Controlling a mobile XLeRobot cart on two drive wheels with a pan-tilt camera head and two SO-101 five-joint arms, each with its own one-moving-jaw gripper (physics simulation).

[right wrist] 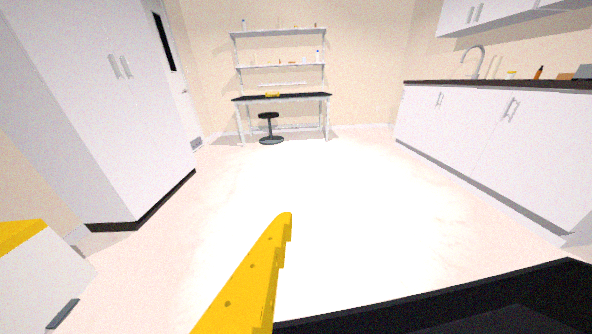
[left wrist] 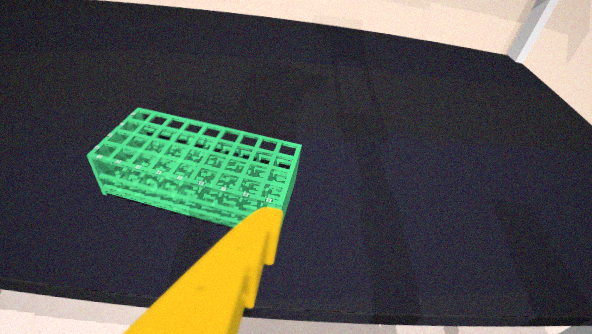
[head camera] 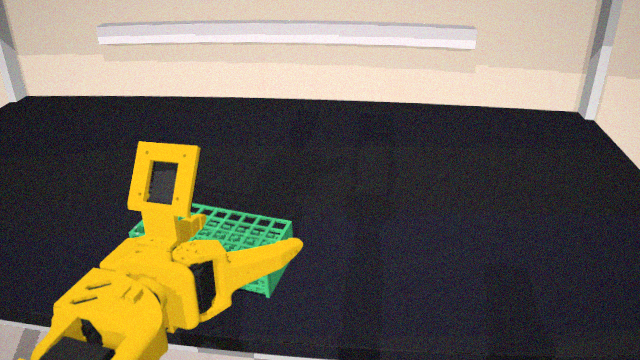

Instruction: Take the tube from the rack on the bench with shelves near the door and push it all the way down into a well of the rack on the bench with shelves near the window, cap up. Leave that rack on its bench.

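Places are measured from the left arm's base along level axes (x back, y right, z up), in millimetres.
Where they show: left hand, tool point: [left wrist: 279, 230] [head camera: 204, 220]; right hand, tool point: [right wrist: 291, 222].
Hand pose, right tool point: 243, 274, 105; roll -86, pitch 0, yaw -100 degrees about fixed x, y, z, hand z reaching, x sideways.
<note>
After its pixels a point has its place, as x, y, z.
A green rack [head camera: 273, 280] @[-508, 106, 2] [left wrist: 292, 181] @[-544, 118, 21] with open square wells stands on the black bench top [head camera: 450, 225] @[-643, 365, -13] [left wrist: 450, 175] @[-595, 350, -13]. My left gripper [head camera: 251, 231] [left wrist: 271, 215] is open and empty, with one notched jaw in the left wrist view. Its jaw overlaps the rack's near right corner there; the arm hides part of the rack in the head view. My right gripper [right wrist: 286, 218] is open, with one notched jaw showing over the floor. A small yellow rack [right wrist: 272, 94] @[2886, 299, 15] sits on the far shelved bench [right wrist: 310, 95] @[2746, -262, -21] beside the door. The tube does not show in these views.
In the right wrist view, a black stool [right wrist: 268, 115] @[2891, 398, -292] stands at the far bench, tall white cabinets [right wrist: 125, 140] @[1391, 1350, -132] at the left and a sink counter [right wrist: 475, 120] @[1302, -1357, -166] at the right. A black edge [right wrist: 425, 305] crosses the lower right. Upright posts [head camera: 600, 60] @[-1060, 805, 134] stand behind the near bench.
</note>
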